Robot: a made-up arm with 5 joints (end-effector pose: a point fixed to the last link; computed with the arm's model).
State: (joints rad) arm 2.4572 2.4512 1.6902 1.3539 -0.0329
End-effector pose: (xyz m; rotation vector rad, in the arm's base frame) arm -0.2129 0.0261 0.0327 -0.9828 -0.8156 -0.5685
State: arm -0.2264 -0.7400 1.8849 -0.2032 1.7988
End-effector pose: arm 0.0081 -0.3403 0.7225 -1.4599 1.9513 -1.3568
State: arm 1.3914 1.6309 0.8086 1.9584 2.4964
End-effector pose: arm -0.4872 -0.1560 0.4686 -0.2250 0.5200 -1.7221
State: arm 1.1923 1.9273 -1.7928 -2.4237 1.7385
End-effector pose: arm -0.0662 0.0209 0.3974 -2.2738 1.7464 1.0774
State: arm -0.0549 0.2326 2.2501 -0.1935 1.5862
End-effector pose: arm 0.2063 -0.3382 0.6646 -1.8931 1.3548 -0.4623
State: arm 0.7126 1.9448 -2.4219 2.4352 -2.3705
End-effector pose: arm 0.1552 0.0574 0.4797 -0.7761 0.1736 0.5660
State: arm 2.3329 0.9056 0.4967 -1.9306 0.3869
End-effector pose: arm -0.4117 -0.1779 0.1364 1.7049 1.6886 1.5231
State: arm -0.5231 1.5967 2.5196 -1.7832 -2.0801
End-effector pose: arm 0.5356 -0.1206 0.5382 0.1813 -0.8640 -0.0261
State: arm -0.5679 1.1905 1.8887 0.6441 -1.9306
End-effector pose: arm 0.2188 0.0467 0.4630 1.7693 2.0969 1.2188
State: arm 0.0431 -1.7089 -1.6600 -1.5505 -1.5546
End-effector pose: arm -0.2977 -0.3907 0.5265 -1.1991 1.2205 -1.3903
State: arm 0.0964 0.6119 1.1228 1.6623 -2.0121
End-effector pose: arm 0.2501 -0.1196 0.6975 1.6472 -0.3685 1.1621
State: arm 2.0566 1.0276 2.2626 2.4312 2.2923
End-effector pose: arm -0.5512 -0.0082 0.2339 1.4060 1.5143 -2.0390
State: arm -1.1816 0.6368 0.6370 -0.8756 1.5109
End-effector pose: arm 0.4151 -0.3665 0.2419 -1.0712 0.6051 0.0924
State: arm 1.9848 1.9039 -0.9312 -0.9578 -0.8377
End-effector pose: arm -0.2875 0.1604 0.1493 1.8895 1.6306 -0.7429
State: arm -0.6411 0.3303 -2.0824 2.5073 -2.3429
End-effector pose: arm 0.1689 -0.4616 0.2450 -0.3224 1.8027 -0.7501
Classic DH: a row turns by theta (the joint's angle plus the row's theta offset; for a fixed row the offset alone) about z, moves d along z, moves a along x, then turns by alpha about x. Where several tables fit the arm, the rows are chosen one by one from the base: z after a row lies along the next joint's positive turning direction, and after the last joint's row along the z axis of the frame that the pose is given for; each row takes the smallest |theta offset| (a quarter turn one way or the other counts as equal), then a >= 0, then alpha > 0; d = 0 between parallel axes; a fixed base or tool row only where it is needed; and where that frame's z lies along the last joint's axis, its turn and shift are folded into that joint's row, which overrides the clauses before.
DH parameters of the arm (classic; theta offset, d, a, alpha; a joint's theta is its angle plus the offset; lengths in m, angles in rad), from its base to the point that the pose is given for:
base (fixed): 0 0.1968 0 1.5708
joint 1: 0 0.1171 -0.0019 -1.5708
joint 2: 0 0.3186 0.0706 -1.5708
joint 3: 1.5708 -0.1985 0.0207 1.5708
joint 4: 1.5708 -0.0786 0.0841 1.5708
joint 5: -1.0459 0 -0.157 3.1416
tool (fixed): -2.6167 -0.0469 0 0

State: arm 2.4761 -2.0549 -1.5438 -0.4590 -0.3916
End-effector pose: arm -0.0682 -0.1861 -0.2494 1.1073 -1.0989 -2.6309
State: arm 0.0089 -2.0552 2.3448 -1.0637 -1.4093
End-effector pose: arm -0.0814 0.0396 0.6557 1.9990 0.1581 0.8366
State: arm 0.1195 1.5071 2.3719 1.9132 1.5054
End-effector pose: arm 0.0855 0.0105 0.6740 -1.2804 0.8965 -2.1562
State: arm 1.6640 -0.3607 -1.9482 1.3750 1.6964
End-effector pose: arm -0.1940 -0.3376 0.3074 1.4457 -1.8755 1.1776
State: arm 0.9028 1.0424 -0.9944 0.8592 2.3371
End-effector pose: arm -0.0302 -0.2181 0.3442 1.0264 0.0903 -0.2562
